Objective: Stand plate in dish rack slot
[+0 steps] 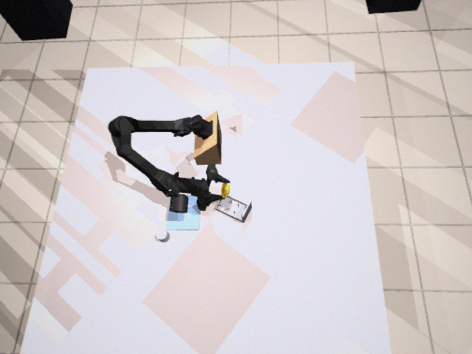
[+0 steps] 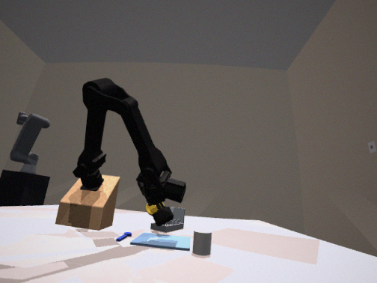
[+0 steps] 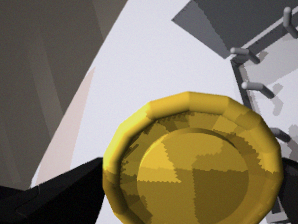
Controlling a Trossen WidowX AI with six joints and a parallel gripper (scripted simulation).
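The grey dish rack is 50 mm ahead of my gripper tip, 20 mm to the left of it and 50 mm below it. The rest, counted from my gripper tip: blue spoon (50 mm behind, 180 mm to the right, 70 mm below); yellow plate (10 mm to the right); light blue mat (60 mm ahead, 180 mm to the right, 70 mm below).
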